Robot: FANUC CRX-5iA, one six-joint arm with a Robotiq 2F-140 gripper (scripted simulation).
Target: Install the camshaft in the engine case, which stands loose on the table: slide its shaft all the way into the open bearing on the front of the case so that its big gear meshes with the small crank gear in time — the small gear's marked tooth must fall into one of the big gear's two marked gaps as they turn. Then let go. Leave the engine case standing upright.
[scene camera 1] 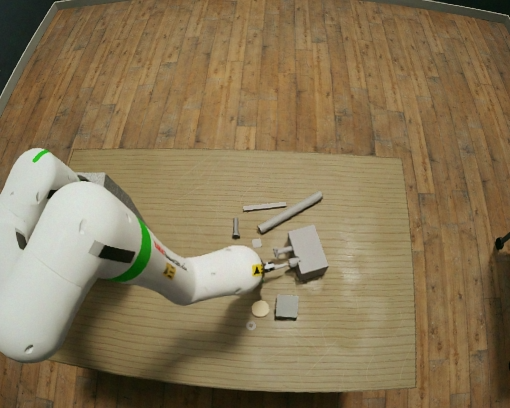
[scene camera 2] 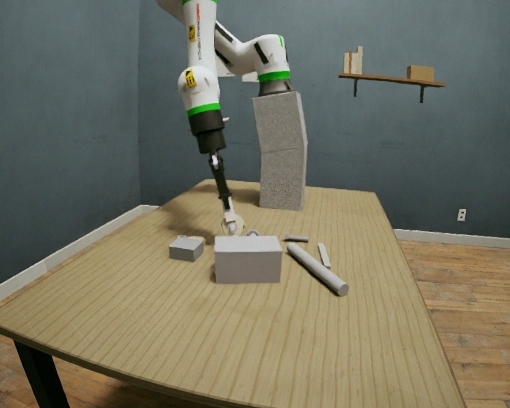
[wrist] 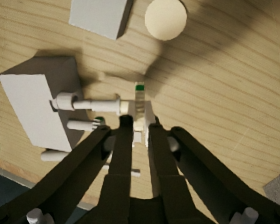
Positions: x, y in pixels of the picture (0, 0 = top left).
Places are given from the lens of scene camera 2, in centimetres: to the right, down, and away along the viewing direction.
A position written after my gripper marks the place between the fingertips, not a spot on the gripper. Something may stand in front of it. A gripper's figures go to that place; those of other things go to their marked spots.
my gripper (scene camera 2: 231, 220): -7, 4, 95
engine case (scene camera 2: 249, 259): -1, 12, 75
grey block (scene camera 2: 186, 249): -18, 12, 86
The marked spots on the grey block and the engine case are 20 cm apart.
